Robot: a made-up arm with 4 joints. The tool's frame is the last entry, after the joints.
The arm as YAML. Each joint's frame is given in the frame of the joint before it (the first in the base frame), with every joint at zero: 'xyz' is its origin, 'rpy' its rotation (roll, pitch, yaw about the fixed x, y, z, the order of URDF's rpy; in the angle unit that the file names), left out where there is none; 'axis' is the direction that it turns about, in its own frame. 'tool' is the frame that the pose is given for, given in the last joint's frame.
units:
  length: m
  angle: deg
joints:
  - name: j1
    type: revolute
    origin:
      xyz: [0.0, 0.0, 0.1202]
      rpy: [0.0, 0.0, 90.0]
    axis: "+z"
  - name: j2
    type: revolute
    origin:
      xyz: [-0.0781, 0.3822, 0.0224]
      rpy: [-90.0, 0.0, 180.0]
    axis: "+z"
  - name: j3
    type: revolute
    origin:
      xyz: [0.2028, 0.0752, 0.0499]
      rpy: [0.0, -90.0, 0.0]
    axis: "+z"
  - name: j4
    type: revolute
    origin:
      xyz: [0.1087, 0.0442, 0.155]
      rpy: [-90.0, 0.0, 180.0]
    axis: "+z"
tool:
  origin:
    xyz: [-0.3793, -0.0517, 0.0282]
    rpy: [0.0, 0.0, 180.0]
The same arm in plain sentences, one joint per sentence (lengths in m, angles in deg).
The arm has four revolute joints in a row. What follows holds with every joint at zero, and every direction is one of the base frame's. The first joint is mounted 0.1202 m along +z from the base frame's origin and turns about +z. The second joint is mounted 0.3822 m along -x and 0.0781 m along -y and 0.0224 m along +z from the first joint and turns about +x. The third joint is mounted 0.0499 m along +x and 0.2028 m along -y and 0.0752 m along -z from the second joint and turns about +y. The fourth joint is mounted 0.1087 m along +x and 0.155 m along +y and 0.0442 m along -z from the third joint and turns about +z. The tool frame, which is the frame that the pose is given for, is mounted 0.3793 m along +x and 0.0517 m along +y and 0.0282 m along +z from the fourth joint; its axes are parallel to the base frame's.
